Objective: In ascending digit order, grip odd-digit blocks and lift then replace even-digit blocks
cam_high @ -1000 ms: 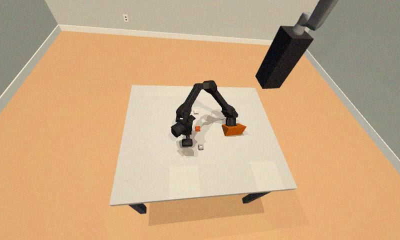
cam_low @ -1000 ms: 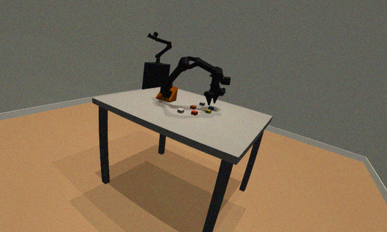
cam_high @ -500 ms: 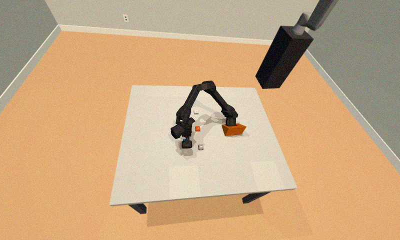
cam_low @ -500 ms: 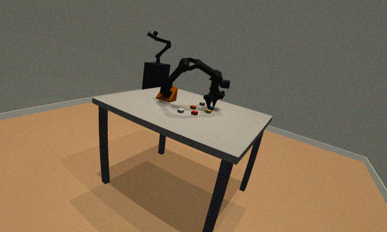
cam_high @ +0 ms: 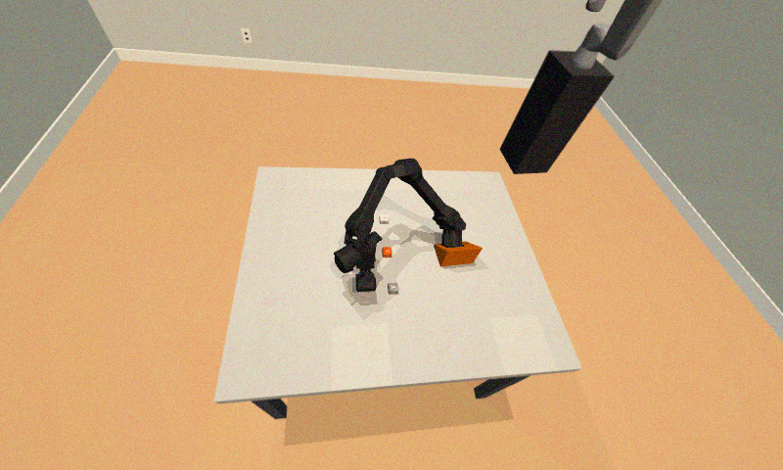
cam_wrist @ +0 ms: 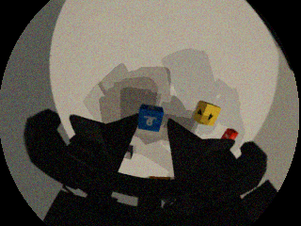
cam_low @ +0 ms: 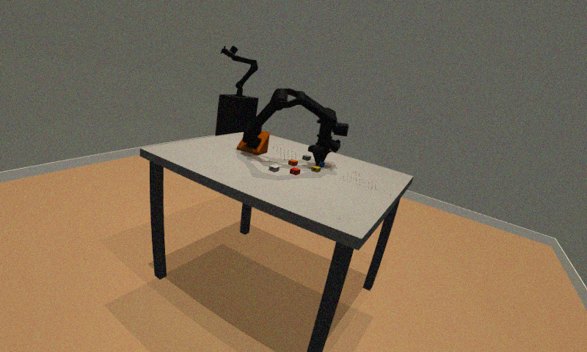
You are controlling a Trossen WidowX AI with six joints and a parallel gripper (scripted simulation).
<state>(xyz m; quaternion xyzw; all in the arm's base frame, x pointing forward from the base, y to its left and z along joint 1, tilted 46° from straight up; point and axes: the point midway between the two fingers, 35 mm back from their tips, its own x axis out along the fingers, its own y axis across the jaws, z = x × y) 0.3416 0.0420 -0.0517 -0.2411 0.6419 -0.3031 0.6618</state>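
My gripper tip is right at the blue block. The rest, counted from my gripper tip: orange block (10 cm behind, 9 cm to the right); grey block (9 cm behind, 6 cm to the left); yellow block (2 cm ahead, 9 cm to the right).
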